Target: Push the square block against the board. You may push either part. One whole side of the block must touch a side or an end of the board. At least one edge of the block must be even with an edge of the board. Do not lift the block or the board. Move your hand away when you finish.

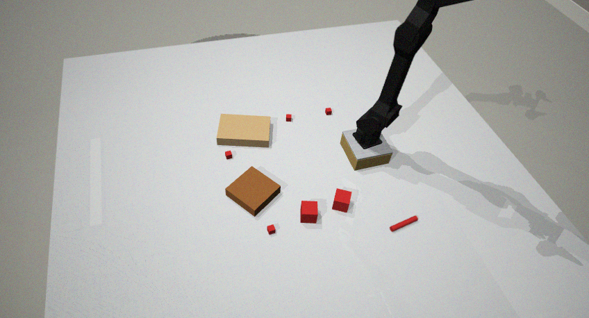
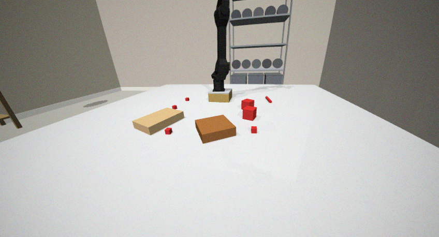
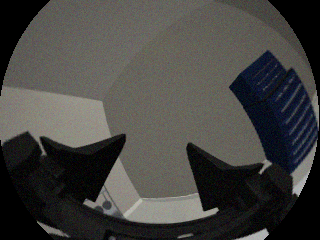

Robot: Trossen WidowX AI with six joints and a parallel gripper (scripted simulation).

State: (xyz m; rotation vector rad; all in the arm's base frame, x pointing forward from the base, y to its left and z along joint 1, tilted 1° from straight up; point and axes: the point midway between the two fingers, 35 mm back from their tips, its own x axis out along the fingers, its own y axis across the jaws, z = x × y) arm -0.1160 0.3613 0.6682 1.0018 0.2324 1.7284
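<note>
Now: gripper tip 720 mm above the square brown block, 490 mm short of it and 380 mm to the left of it. Also, from my gripper tip: red stick: 730 mm below, 170 mm ahead, 130 mm to the right; then tan board: 720 mm below, 590 mm to the right, 430 mm ahead.
</note>
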